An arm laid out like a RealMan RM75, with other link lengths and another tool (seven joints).
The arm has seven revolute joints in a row. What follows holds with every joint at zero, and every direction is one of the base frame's. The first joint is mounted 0.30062 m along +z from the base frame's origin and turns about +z. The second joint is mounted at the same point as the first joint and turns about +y. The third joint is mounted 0.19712 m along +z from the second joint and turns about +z. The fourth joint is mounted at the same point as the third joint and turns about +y. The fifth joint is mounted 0.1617 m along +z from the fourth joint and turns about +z. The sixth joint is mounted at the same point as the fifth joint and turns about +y. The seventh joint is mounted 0.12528 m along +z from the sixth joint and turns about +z. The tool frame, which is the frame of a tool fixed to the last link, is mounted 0.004 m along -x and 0.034 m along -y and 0.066 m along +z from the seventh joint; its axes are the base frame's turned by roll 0, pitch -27.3 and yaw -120.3 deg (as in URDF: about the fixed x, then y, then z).
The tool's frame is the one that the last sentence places.
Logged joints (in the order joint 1, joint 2, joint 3, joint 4, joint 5, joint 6, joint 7), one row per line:
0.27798 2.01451 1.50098 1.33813 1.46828 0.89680 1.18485
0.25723 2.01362 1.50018 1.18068 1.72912 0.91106 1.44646
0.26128 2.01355 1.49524 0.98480 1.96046 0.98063 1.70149
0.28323 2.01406 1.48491 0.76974 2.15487 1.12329 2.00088
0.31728 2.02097 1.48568 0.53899 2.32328 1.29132 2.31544
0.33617 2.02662 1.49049 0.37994 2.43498 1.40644 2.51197
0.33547 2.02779 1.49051 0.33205 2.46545 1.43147 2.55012
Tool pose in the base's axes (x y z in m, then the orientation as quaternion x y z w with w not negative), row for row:
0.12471 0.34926 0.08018 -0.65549 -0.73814 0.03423 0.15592
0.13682 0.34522 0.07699 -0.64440 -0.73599 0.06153 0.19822
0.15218 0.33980 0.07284 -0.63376 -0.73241 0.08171 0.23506
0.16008 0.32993 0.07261 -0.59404 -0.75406 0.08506 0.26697
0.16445 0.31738 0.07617 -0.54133 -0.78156 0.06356 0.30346
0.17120 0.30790 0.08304 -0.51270 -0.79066 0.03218 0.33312
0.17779 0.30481 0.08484 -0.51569 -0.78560 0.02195 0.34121
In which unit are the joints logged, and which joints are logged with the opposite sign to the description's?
The joints are logged in radians. Opposite sign: joint 3, joint 4, joint 7.
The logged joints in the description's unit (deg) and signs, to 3 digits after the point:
15.927 115.423 -86.000 -76.669 84.126 51.383 -67.887
14.738 115.372 -85.954 -67.648 99.071 52.200 -82.876
14.970 115.368 -85.671 -56.425 112.326 56.186 -97.488
16.228 115.397 -85.079 -44.103 123.465 64.360 -114.642
18.179 115.793 -85.123 -30.882 133.114 73.987 -132.665
19.261 116.117 -85.399 -21.769 139.514 80.583 -143.925
19.221 116.184 -85.400 -19.025 141.260 82.017 -146.111

